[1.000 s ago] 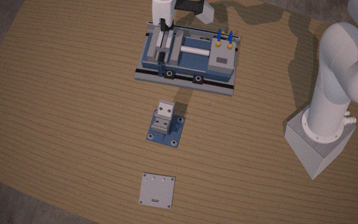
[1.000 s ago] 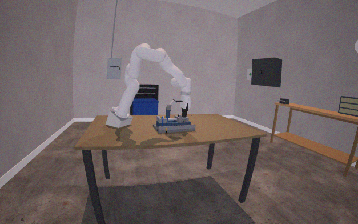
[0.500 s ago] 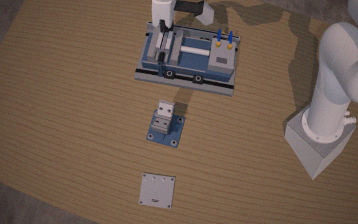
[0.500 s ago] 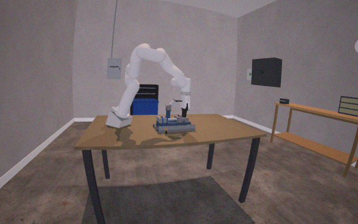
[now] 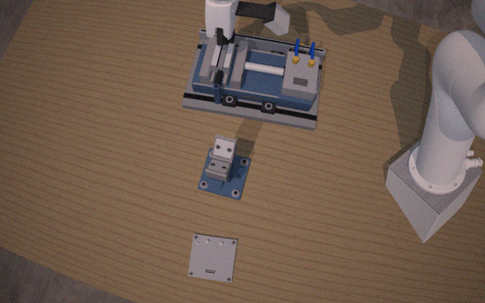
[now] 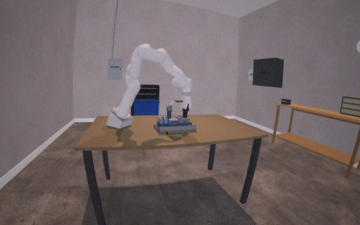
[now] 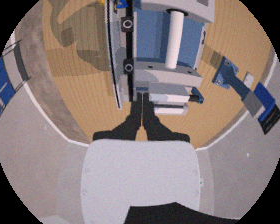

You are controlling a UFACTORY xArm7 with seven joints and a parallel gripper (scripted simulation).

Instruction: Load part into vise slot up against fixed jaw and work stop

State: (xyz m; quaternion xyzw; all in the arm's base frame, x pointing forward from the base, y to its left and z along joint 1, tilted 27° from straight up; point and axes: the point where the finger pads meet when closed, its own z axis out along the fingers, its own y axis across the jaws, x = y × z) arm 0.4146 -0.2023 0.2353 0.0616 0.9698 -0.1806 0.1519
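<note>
My hand is 4 cm to the right of the part, 2 cm above it and 1 cm short of it. From my hand the other things lie so: fixed jaw: 4 cm below, 4 cm ahead, 3 cm to the left; work stop: 8 cm to the left, 3 cm below, 1 cm ahead; moving jaw: 5 cm to the left, 4 cm below, 3 cm behind.
</note>
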